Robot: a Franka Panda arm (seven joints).
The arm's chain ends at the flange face. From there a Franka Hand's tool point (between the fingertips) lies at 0.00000 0.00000 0.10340 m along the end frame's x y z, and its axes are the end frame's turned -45 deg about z.
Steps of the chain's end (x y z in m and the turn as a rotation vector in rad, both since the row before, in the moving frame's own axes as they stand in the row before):
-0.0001, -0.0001, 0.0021, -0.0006, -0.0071, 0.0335
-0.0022, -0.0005, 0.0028, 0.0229, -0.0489, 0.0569
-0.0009, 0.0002, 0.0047, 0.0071, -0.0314, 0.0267
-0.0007, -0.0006, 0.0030, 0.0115, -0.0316, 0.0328
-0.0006, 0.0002, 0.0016, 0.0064, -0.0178, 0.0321
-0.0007, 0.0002, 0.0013, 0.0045, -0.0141, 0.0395
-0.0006, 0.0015, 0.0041, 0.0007, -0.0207, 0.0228
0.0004, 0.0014, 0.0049, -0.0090, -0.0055, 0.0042
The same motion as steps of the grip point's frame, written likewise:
-0.0006, -0.0006, 0.0021, 0.0046, -0.0054, 0.0335
-0.0030, -0.0072, 0.0026, 0.0508, -0.0184, 0.0569
-0.0025, -0.0033, 0.0046, 0.0272, -0.0172, 0.0267
-0.0015, -0.0041, 0.0029, 0.0305, -0.0142, 0.0328
-0.0014, -0.0021, 0.0016, 0.0171, -0.0081, 0.0321
-0.0013, -0.0017, 0.0013, 0.0132, -0.0068, 0.0395
-0.0029, -0.0009, 0.0041, 0.0151, -0.0141, 0.0228
-0.0018, 0.0015, 0.0049, -0.0025, -0.0103, 0.0042

